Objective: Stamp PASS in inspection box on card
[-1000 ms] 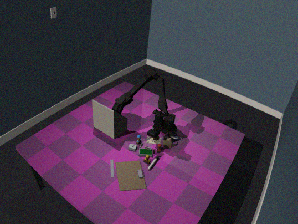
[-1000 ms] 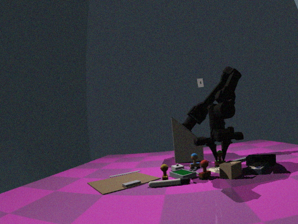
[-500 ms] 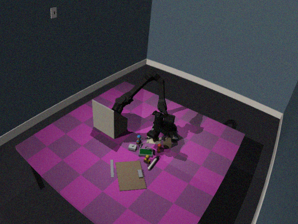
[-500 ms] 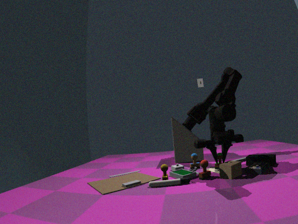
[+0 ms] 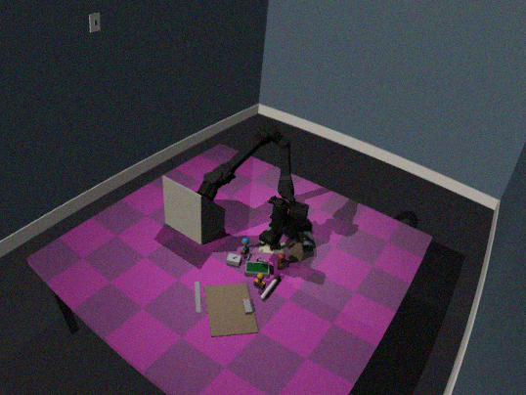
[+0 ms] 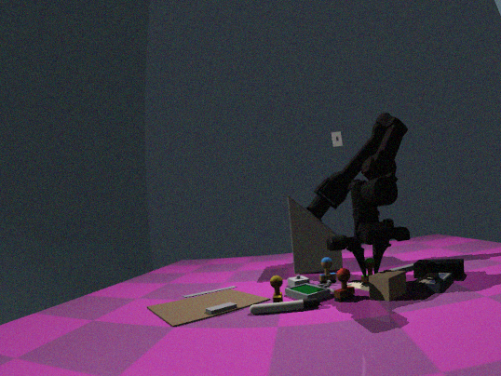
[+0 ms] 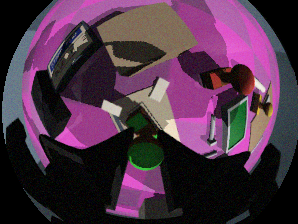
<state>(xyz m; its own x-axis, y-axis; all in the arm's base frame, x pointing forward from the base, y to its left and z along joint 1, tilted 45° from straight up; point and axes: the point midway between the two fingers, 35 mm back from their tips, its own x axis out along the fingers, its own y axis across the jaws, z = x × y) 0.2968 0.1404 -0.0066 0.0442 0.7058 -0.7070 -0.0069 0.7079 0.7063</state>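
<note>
The green-knobbed stamp is right at my gripper tip. From my gripper tip the other things lie so: pale printed card (1 cm behind, 3 cm below); cardboard box (9 cm ahead, 1 cm to the left); red-knobbed stamp (7 cm ahead, 8 cm to the right, 1 cm below).
</note>
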